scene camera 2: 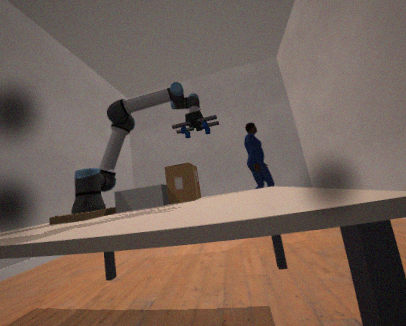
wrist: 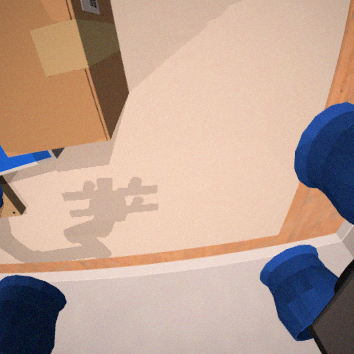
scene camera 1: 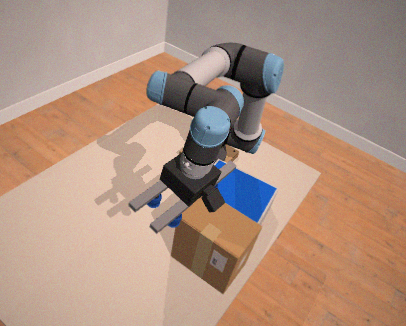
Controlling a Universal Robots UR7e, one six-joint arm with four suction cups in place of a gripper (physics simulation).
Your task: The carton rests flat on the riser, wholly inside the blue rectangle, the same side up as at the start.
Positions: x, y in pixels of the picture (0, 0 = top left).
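A brown carton appears in scene camera 2 (182, 180), and the wrist view and scene camera 1 show it too. On the carton, (wrist: 70, 87) and (scene camera 1: 200, 224) are the same spot.
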